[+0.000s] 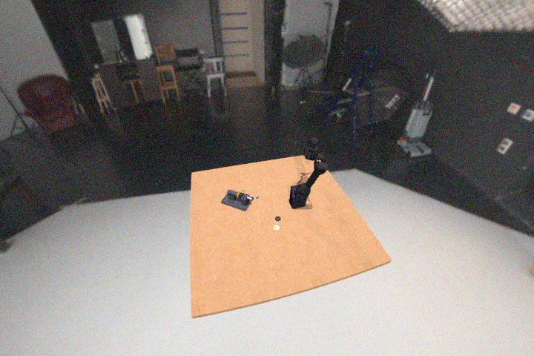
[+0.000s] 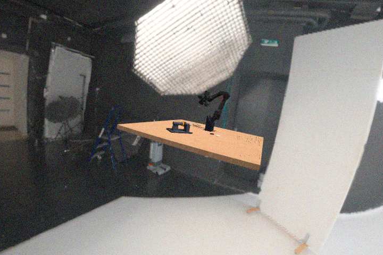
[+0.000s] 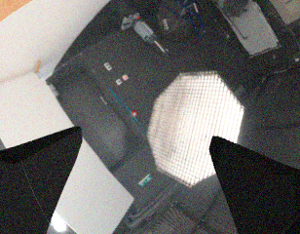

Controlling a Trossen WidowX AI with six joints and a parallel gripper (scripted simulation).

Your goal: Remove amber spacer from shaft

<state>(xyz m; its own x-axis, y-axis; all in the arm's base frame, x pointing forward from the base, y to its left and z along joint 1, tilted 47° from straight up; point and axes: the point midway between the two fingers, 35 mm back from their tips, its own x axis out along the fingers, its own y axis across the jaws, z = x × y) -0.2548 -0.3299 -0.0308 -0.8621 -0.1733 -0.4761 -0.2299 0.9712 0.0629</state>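
My gripper tip is 710 mm short of the light grey shaft, 270 mm above it and 130 mm to the right of it. Round my gripper tip: amber spacer (730 mm ahead, 270 mm below, 110 mm to the left); then dark grey support block (750 mm ahead, 300 mm below, 90 mm to the left).
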